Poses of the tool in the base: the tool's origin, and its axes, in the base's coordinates. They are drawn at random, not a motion.
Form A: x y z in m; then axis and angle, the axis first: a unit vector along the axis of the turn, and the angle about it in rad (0 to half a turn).
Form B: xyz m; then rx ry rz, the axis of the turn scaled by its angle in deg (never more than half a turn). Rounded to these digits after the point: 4 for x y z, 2 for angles.
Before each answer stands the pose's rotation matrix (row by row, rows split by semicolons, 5 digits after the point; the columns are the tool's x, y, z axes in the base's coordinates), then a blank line. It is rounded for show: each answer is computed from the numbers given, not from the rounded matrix.
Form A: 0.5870, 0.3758, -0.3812, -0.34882, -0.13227, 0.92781, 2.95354
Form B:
-0.74116 -0.08199 -0.66630; 0.26491 -0.94769 -0.17807; -0.61684 -0.30849 0.72411

0.5870, 0.3758, -0.3812, -59.03, -22.38, 157.01
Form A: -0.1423, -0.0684, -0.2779, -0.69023, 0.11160, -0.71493, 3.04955
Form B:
-0.04495 -0.08802 0.99510; -0.21945 -0.97091 -0.09579; 0.97459 -0.22268 0.02432

-0.1423, -0.0684, -0.2779, -120.60, 19.50, -124.92
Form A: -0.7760, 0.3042, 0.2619, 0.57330, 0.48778, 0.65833, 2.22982
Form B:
-0.08241 -0.06959 0.99417; 0.97135 -0.22872 0.06451; 0.22290 0.97100 0.08644

-0.7760, 0.3042, 0.2619, 73.24, 62.32, 84.11
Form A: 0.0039, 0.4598, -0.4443, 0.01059, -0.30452, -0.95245, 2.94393
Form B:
-0.98031 0.18065 -0.07978; -0.19343 -0.79687 0.57235; 0.03982 0.57651 0.81612

0.0039, 0.4598, -0.4443, 1.79, -51.36, -160.65
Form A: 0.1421, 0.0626, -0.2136, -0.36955, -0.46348, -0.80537, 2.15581
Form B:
-0.34023 0.93730 0.07557; -0.40558 -0.21878 0.88749; 0.84838 0.27130 0.45458

0.1421, 0.0626, -0.2136, -45.65, -57.25, -99.48
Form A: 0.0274, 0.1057, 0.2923, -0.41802, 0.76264, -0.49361, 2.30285
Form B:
-0.37686 -0.16473 0.91150; -0.89902 0.30196 -0.31713; -0.22300 -0.93898 -0.26190

0.0274, 0.1057, 0.2923, -55.15, 100.62, -65.13
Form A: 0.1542, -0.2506, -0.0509, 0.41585, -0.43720, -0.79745, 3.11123
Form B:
-0.65376 -0.33933 -0.67636; -0.38774 -0.61734 0.68450; -0.64981 0.70975 0.27202

0.1542, -0.2506, -0.0509, 74.13, -77.94, -142.15
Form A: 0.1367, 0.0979, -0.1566, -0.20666, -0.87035, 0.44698, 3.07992
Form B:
-0.91276 0.33184 -0.23821; 0.38694 0.51547 -0.76457; -0.13093 -0.79005 -0.59890

0.1367, 0.0979, -0.1566, -36.47, -153.59, 78.88
